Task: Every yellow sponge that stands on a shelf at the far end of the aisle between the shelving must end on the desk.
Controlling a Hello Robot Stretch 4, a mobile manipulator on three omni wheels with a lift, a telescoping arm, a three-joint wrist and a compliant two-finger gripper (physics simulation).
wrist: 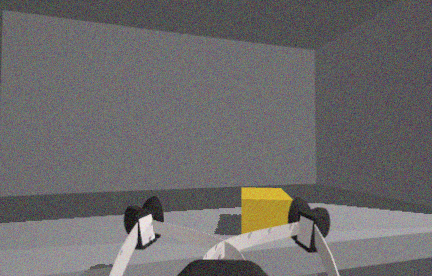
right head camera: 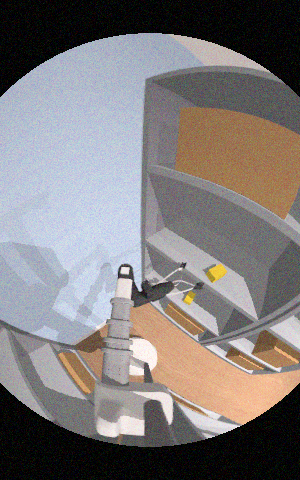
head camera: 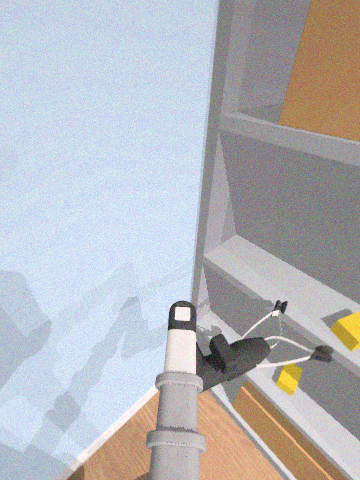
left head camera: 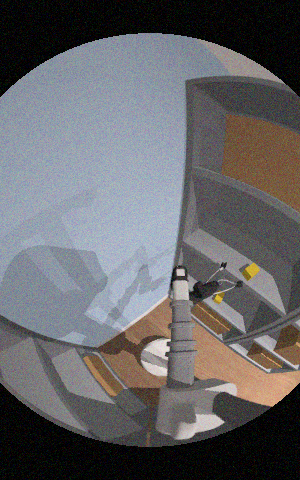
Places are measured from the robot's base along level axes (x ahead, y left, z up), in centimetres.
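Pixels of known places: gripper, fingertip midpoint: (wrist: 225,213) (right head camera: 194,273) (head camera: 307,325) (left head camera: 233,272); robot's base, origin of the base link: (right head camera: 135,355) (left head camera: 161,355).
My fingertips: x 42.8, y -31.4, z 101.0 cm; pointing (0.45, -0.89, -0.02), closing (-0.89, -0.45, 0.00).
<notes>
Ahead of a thing's pixels: the offset from my fingertips to its middle. Level surfaces: height alone.
A yellow sponge @(dx +1.2, dy -14.3, dz -2.5 cm) (head camera: 348,331) (left head camera: 251,271) (right head camera: 216,273) (wrist: 265,212) stands on a grey shelf @(dz -4.7 cm) (head camera: 280,277) (left head camera: 215,243) (right head camera: 175,246) at mid height of the shelving. In the wrist view it is right of centre, beyond the fingers and partly behind the right fingertip. A second yellow sponge @(dx +6.6, dy -12.9, dz -48.2 cm) (head camera: 289,379) (left head camera: 219,298) (right head camera: 189,298) stands on the shelf below. My gripper (head camera: 301,330) (left head camera: 231,274) (right head camera: 192,275) (wrist: 225,213) is open and empty, near the front edge of the upper sponge's shelf. The desk does not show in these views.
A blue wall (head camera: 100,150) (left head camera: 100,150) (right head camera: 75,150) stands left of the shelving's side panel (head camera: 206,150) (left head camera: 184,200) (right head camera: 145,200). Brown boxes (head camera: 325,70) (left head camera: 260,155) (right head camera: 225,155) fill shelves above and below. My arm (head camera: 177,410) (left head camera: 181,350) (right head camera: 116,350) extends over the wooden floor @(dz -103.7 cm) (head camera: 120,445).
</notes>
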